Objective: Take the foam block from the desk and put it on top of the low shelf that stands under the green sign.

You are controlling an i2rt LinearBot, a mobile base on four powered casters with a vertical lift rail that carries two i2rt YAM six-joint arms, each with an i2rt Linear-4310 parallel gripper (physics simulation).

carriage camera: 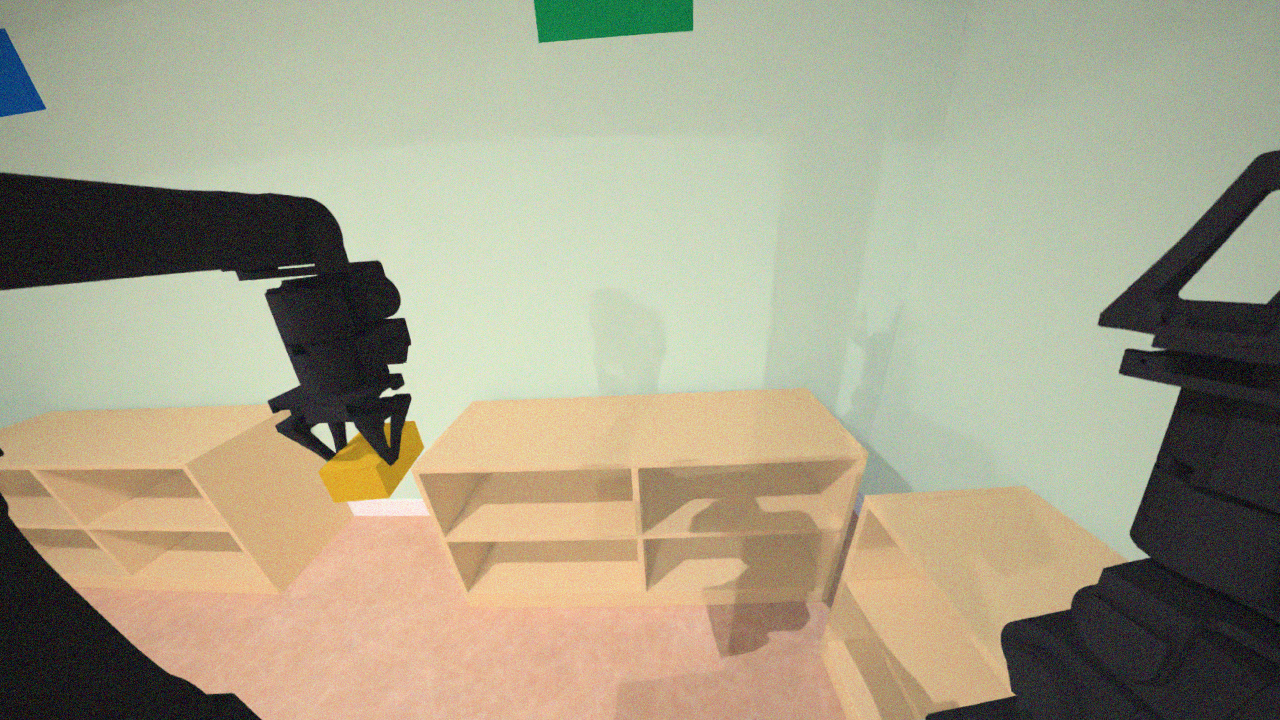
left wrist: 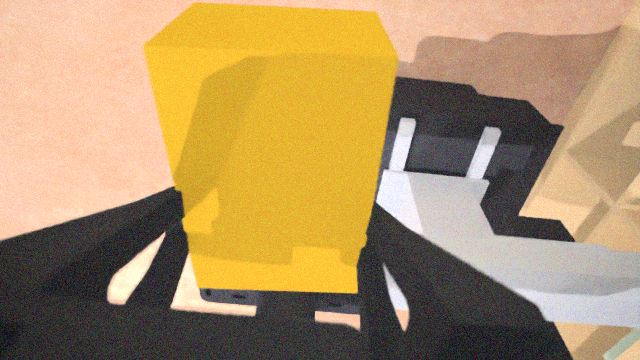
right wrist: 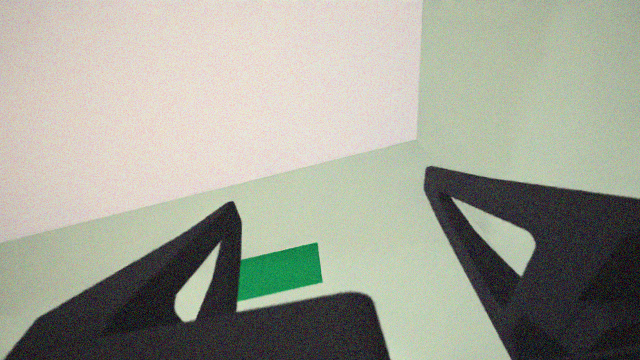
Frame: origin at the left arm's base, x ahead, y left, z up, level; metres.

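Where they show: left gripper, between the fingertips: [carriage camera: 368,463] [left wrist: 280,202]; right gripper, between the fingertips: [right wrist: 331,194].
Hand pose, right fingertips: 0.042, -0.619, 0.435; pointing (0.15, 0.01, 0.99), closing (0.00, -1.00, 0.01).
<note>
Each offset is from my right fingertips to the centre of the thing, as dx, dy, dz. Level surfaces: height alone.
My left gripper [carriage camera: 364,456] [left wrist: 280,202] is shut on the yellow foam block @[+0.233, +0.620, -0.268] [carriage camera: 358,479] [left wrist: 285,150] and holds it in the air. In the carriage camera view the block appears just left of the low shelf @[dz -0.601] [carriage camera: 644,429], which stands against the wall in the middle of the picture. The green sign @[+0.996, +0.264, +0.539] [carriage camera: 615,16] [right wrist: 281,272] hangs on the wall above that shelf. My right gripper [right wrist: 331,194] is open with its fingers wide apart and points up toward the wall and ceiling; its fingers show at the right edge of the carriage camera view. The desk does not show.
A second low shelf [carriage camera: 152,436] stands at the left, and part of a blue sign [carriage camera: 16,76] shows above it. A third low shelf [carriage camera: 993,528] stands at the right, partly behind my right arm. Part of the robot's base [left wrist: 450,110] shows in the left wrist view.
</note>
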